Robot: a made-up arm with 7 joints.
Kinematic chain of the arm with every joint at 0, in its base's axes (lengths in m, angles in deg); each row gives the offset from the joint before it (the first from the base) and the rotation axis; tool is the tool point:
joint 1: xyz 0 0 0.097 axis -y
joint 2: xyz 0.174 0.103 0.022 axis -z
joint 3: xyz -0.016 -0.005 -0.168 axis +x
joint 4: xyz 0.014 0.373 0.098 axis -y
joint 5: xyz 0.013 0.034 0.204 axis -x
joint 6: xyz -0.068 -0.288 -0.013 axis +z
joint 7: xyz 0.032 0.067 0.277 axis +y
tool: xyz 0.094 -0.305 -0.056
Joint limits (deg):
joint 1: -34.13..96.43
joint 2: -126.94..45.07
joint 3: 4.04..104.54
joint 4: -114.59..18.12
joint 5: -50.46..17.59
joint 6: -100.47..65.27
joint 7: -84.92..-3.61
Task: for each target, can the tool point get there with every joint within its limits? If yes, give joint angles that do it. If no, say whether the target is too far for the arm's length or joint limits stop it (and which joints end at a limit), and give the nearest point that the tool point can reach.
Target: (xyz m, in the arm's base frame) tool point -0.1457 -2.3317 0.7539
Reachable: no: too far | nearest point 0.0348 -0.7142 0.4433 | short by 1.657 m
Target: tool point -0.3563 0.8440 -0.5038
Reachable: no: joint limits stop it (at a limit: joint 1, joint 3, joint 4, joint 5, joint 6, joint 7) | nearest point -0.2027 0.6411 -0.3416 | short by 0.302 m
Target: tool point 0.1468 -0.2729 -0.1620
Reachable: yes | joints 67.73 24.27 81.33 -8.51 -16.26 -67.68 -43.57
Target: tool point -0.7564 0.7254 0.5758
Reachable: no: joint limits stop it (at a limit: joint 1, joint 2, joint 5, joint 6, joint 7) | nearest point -0.5320 0.5614 0.5074 | short by 0.286 m
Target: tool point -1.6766 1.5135 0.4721
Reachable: no: too far | nearest point -0.5327 0.5944 0.3743 | short by 1.471 m
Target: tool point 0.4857 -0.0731 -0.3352
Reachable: yes | joints -13.60 -7.84 89.50 -62.50 -7.72 -5.67 -28.66
